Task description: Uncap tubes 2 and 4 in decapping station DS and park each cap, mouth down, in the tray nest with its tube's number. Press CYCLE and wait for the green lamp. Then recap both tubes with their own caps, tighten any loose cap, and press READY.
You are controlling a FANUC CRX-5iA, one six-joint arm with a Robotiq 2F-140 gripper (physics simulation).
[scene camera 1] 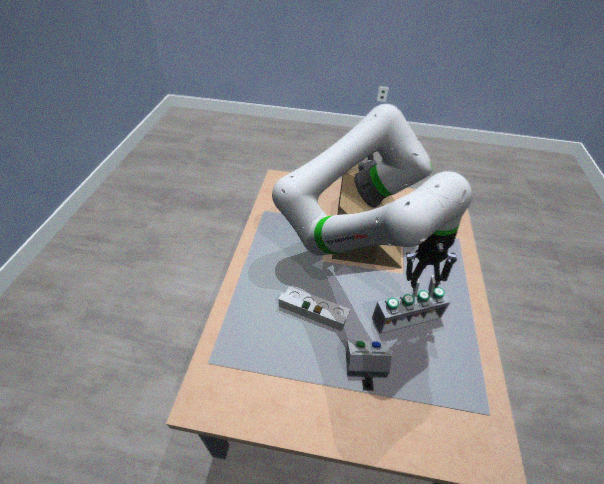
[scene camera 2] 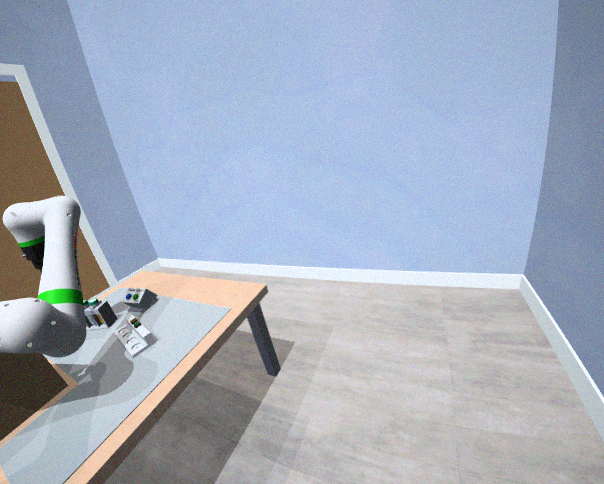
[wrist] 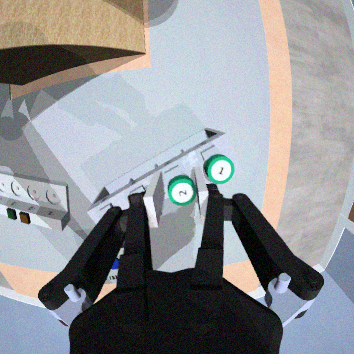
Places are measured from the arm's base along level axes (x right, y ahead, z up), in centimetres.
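Where they show: gripper, fingertip midpoint: point(scene camera 1: 422, 293) point(wrist: 178, 180); arm's base, origin of the base link: point(scene camera 1: 366, 190).
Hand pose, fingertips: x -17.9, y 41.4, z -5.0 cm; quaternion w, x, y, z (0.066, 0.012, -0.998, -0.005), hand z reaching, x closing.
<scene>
Things, the pixels of their top centre, and the offset from my fingertips. Level surfaces: height alone.
- cap 2, middle of its top: point(wrist: 182, 192) dy +1.2, dx -0.2, dz +0.9 cm
- grey tray, middle of its top: point(wrist: 13, 204) point(scene camera 1: 315, 299) point(scene camera 2: 127, 326) dy +2.9, dx +32.4, dz -6.1 cm
- button box, middle of its top: point(wrist: 105, 278) point(scene camera 1: 370, 349) point(scene camera 2: 134, 289) dy +19.2, dx +15.5, dz -3.0 cm
- green button, middle of its top: point(scene camera 1: 361, 343) dy +17.2, dx +18.0, dz -3.9 cm
- blue button, middle of its top: point(scene camera 1: 377, 343) dy +16.8, dx +13.5, dz -3.9 cm
- grey mat, its level: dz -11.4 cm
- wooden table, its level: dz -11.7 cm
Decapping station DS point(scene camera 1: 414, 313) point(scene camera 2: 104, 312) holds several tubes in a row, each under a green-rimmed white cap. In the wrist view, cap 1 point(wrist: 219, 170) and cap 2 point(wrist: 181, 191) show. Caps 3 and 4 are hidden there behind the left finger. My gripper point(scene camera 1: 425, 285) point(wrist: 178, 180) is partly open and empty; its fingers stand on either side of cap 2, with a small gap at each side. The grey tray point(scene camera 1: 327, 316) point(scene camera 2: 132, 338) point(wrist: 62, 218) has round nests with no caps in them; its green and amber lamps look dark. The button box point(scene camera 1: 369, 361) point(scene camera 2: 146, 298) has a green button point(scene camera 1: 360, 344) and a blue button point(scene camera 1: 376, 344).
The wooden arm pedestal point(scene camera 1: 368, 256) point(wrist: 75, 27) stands behind the station. The grey mat point(scene camera 1: 262, 327) lies under the station, tray and button box on the wooden table point(scene camera 1: 282, 408). The tray is left of the station in scene camera 1, the button box in front.
</scene>
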